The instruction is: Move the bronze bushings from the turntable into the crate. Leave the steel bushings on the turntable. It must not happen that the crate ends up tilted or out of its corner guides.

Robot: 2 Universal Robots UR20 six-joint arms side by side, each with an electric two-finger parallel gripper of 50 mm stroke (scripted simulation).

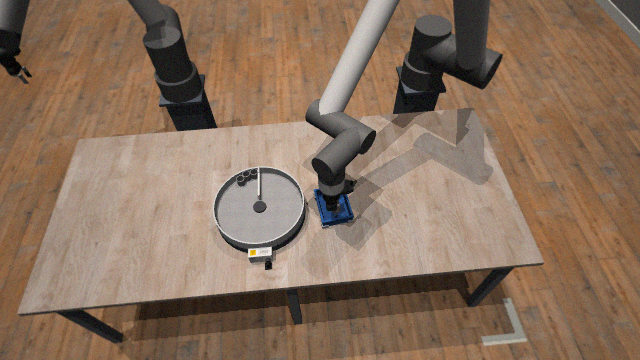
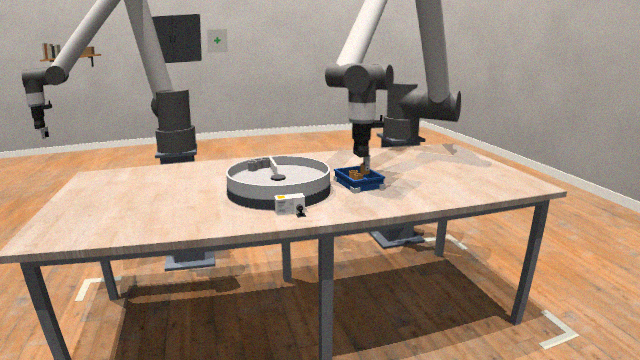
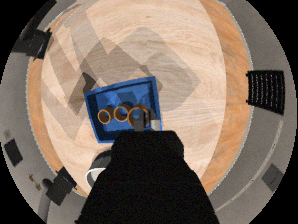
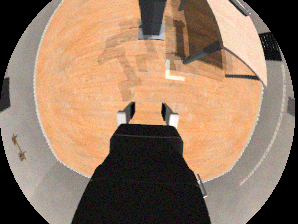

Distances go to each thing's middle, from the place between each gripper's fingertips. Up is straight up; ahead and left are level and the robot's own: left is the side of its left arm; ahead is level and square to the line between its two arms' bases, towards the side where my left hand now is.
Labels:
I see the blue crate [image 2: 371, 181] 70 mm below my left hand, 60 mm behind it and 10 mm to the right of it. Round my left hand: turntable [image 1: 240, 214] (350 mm to the right, 60 mm behind, 50 mm below).

